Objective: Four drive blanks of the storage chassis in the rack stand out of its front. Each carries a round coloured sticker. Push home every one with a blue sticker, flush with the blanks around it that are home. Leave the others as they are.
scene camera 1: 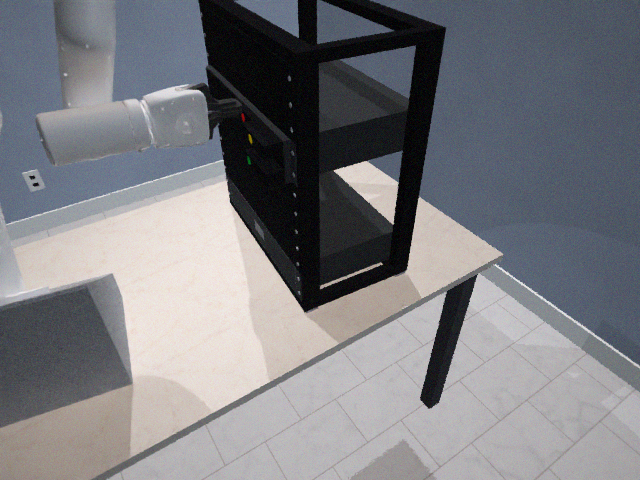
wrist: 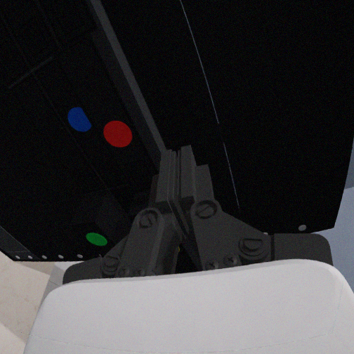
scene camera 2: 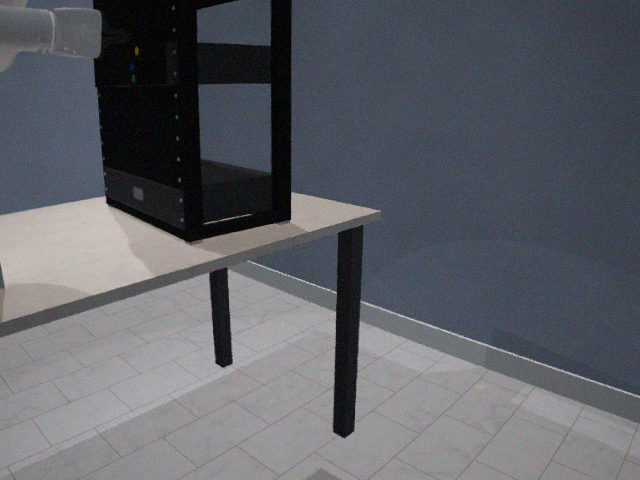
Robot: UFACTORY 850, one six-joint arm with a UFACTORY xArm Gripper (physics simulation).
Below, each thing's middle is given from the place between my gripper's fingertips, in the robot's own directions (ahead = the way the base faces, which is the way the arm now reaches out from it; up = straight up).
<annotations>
The black rack (scene camera 1: 306, 113) is 160 mm ahead of my hand, 90 mm to the left of it and 160 mm below it.
</annotations>
